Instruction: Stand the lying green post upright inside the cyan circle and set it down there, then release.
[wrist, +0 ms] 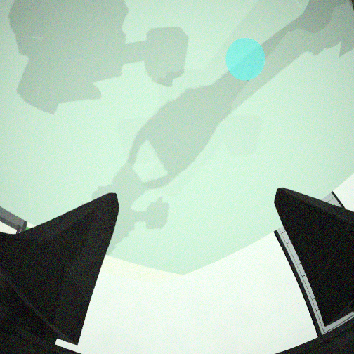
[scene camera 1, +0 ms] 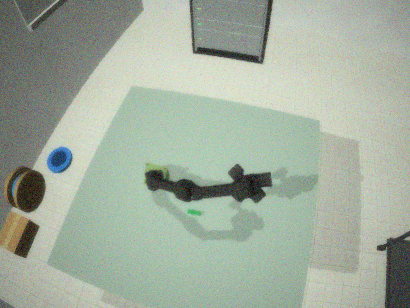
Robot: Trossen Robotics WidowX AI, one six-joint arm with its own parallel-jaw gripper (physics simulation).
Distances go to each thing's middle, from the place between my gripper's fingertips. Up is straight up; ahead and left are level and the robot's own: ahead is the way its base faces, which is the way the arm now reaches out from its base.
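The cyan circle (wrist: 245,58) is 12 cm behind my hand, 4 cm to the left of it and 16 cm below it.
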